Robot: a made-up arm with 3 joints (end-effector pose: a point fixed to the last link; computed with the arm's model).
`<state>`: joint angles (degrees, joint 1 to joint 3).
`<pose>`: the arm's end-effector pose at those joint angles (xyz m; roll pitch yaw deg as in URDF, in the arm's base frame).
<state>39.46 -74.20 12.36</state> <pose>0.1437 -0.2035 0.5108 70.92 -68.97 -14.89</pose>
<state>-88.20 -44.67 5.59</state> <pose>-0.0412 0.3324 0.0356 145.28 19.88 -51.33</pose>
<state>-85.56 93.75 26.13</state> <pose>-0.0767 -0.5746 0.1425 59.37 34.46 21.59</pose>
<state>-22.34 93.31 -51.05</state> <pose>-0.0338 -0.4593 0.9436 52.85 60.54 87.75</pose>
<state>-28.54 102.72 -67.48</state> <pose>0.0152 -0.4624 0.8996 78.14 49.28 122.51</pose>
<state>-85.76 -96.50 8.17</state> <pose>0.2755 0.3027 0.2969 167.15 47.63 -78.53</pose>
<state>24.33 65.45 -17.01</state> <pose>-0.1824 -0.0919 1.2235 -41.55 37.85 -12.59</pose>
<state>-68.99 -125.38 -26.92</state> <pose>0.3843 0.1076 0.4068 149.03 23.48 -120.28</pose>
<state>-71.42 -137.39 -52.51</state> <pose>0.3930 0.0315 0.4485 134.77 10.73 -139.01</pose>
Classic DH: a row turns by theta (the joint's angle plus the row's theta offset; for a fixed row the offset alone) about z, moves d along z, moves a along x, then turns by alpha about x. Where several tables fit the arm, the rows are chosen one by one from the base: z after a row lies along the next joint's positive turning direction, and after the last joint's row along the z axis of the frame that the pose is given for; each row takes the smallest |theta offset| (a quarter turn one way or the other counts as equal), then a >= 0, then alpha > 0; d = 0 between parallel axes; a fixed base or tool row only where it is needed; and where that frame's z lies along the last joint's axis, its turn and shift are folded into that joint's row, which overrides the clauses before.
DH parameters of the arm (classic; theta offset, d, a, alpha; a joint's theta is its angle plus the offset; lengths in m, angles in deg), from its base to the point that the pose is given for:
base (fixed): 90 0.492 0.162 -90
joint 1: -86.36 0.2014 0.2338 -50.36
joint 2: 56.89 -0.4165 -0.4347 -112.05
joint 3: 8.97 0.0271 -0.0229 -144.97
tool (fixed): -31.01 0.0883 0 0

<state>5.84 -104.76 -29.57</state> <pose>0.3042 -0.0201 0.4142 -174.88 -62.40 -129.30</pose>
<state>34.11 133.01 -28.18</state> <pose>0.1920 0.3584 1.1697 -127.54 26.85 -100.38</pose>
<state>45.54 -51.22 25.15</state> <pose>-0.0065 -0.2766 0.6316 46.66 -54.94 -8.03</pose>
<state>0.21 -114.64 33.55</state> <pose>0.3622 0.0794 0.4296 171.45 -11.31 -69.29</pose>
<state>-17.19 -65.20 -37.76</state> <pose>0.0864 -0.1284 0.2152 99.69 -75.53 -50.10</pose>
